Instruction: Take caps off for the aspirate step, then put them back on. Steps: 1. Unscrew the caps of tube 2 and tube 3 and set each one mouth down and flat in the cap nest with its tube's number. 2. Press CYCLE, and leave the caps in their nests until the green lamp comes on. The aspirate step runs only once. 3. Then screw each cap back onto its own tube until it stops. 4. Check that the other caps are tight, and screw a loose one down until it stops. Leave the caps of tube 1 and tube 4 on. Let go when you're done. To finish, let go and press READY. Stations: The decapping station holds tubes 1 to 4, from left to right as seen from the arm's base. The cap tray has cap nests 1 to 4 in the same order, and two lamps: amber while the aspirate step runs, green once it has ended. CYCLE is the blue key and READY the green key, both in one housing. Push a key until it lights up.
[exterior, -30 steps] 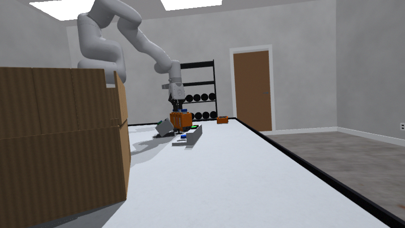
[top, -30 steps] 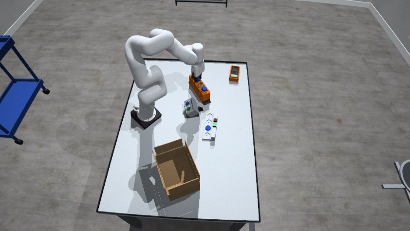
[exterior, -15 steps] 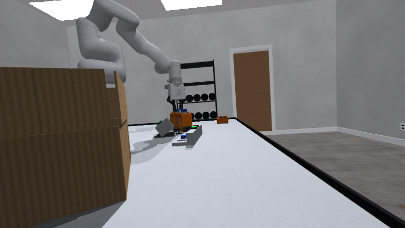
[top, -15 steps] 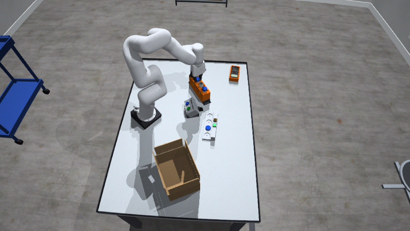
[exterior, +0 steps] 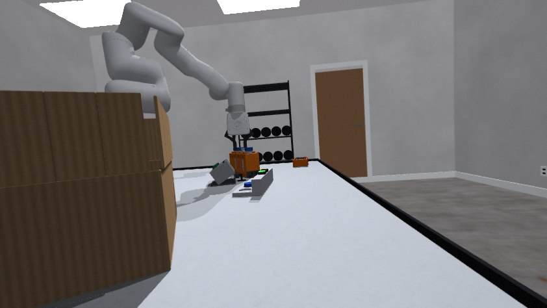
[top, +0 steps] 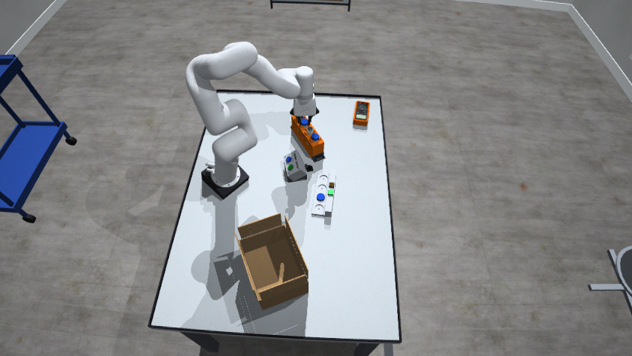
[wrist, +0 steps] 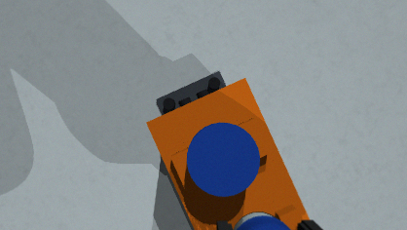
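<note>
Right now my hand is 10 mm above the blue cap. The rest, counted from my hand: green key (30 mm behind, 230 mm to the right, 60 mm below); blue key (50 mm behind, 190 mm to the right, 60 mm below); grey key housing (20 mm behind, 210 mm to the right, 70 mm below).
</note>
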